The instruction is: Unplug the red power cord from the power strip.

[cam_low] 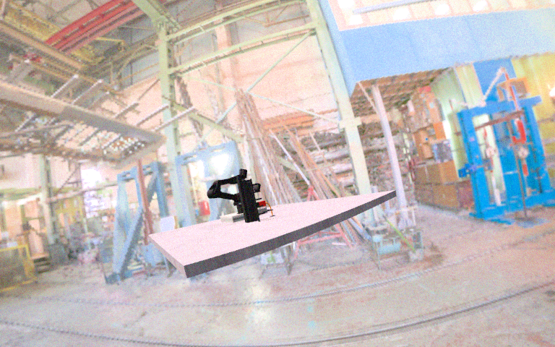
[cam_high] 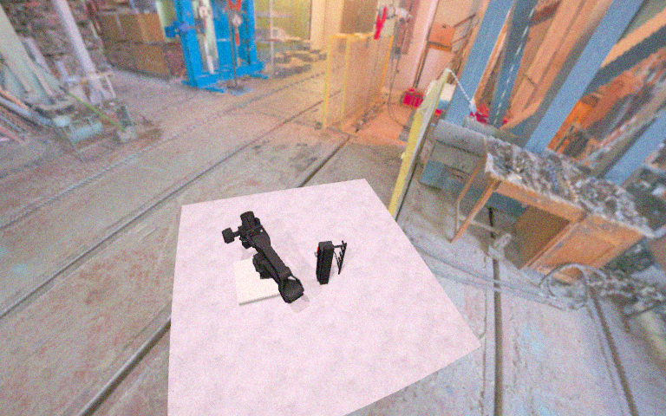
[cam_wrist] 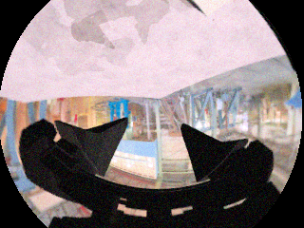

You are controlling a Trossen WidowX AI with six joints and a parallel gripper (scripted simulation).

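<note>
The red plug is 410 mm ahead of my gripper tip, 160 mm to the right of it and 80 mm below it.
</note>
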